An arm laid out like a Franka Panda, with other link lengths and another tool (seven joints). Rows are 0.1 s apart.
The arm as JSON. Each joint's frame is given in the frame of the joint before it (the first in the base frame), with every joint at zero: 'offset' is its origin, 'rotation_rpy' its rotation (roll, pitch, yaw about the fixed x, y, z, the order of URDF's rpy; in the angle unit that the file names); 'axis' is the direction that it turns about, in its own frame. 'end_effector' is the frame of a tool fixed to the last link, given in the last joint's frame.
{
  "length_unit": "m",
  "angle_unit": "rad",
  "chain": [
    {
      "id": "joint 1",
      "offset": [
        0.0,
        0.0,
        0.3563
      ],
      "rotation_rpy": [
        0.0,
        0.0,
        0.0
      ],
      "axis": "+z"
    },
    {
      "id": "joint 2",
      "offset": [
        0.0,
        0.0,
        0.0
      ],
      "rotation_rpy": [
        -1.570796,
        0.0,
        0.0
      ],
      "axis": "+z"
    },
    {
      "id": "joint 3",
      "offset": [
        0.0,
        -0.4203,
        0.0
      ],
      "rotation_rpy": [
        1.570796,
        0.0,
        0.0
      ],
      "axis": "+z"
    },
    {
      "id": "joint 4",
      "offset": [
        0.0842,
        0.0,
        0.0
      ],
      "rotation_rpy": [
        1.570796,
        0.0,
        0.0
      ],
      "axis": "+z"
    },
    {
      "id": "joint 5",
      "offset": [
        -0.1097,
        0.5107,
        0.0
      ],
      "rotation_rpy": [
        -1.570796,
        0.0,
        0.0
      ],
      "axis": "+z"
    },
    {
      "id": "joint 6",
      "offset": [
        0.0,
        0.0,
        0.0
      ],
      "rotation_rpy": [
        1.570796,
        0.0,
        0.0
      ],
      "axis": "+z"
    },
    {
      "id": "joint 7",
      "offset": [
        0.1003,
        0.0,
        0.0
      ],
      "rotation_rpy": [
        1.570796,
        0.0,
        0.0
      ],
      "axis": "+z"
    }
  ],
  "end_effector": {
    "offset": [
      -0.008,
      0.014,
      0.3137
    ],
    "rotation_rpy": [
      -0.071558,
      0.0,
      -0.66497
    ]
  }
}
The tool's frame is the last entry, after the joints.
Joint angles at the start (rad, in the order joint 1, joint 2, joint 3, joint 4, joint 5, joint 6, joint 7):
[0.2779, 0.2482, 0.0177, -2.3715, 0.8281, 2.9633, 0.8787]
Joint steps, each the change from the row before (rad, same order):
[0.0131, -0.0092, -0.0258, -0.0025, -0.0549, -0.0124, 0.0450]
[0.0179, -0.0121, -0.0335, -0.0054, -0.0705, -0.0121, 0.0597]
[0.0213, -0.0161, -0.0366, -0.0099, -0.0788, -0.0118, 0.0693]
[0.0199, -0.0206, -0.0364, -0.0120, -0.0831, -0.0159, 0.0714]
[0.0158, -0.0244, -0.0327, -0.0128, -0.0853, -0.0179, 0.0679]
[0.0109, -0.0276, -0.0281, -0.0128, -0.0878, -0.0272, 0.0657]
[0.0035, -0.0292, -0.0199, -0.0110, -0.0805, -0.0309, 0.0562]
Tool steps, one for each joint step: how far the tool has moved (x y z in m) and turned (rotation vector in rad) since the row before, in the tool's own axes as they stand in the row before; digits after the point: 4 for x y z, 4 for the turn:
[0.0052, 0.0018, -0.0049, -0.0114, 0.0033, -0.0011]
[0.0064, 0.0037, -0.0061, -0.0162, 0.0072, 0.0010]
[0.0052, 0.0053, -0.0070, -0.0191, 0.0086, 0.0030]
[0.0045, 0.0065, -0.0084, -0.0203, 0.0075, 0.0030]
[0.0043, 0.0069, -0.0098, -0.0197, 0.0082, -0.0007]
[0.0024, 0.0085, -0.0102, -0.0235, 0.0032, -0.0038]
[0.0021, 0.0088, -0.0108, -0.0227, 0.0021, -0.0055]

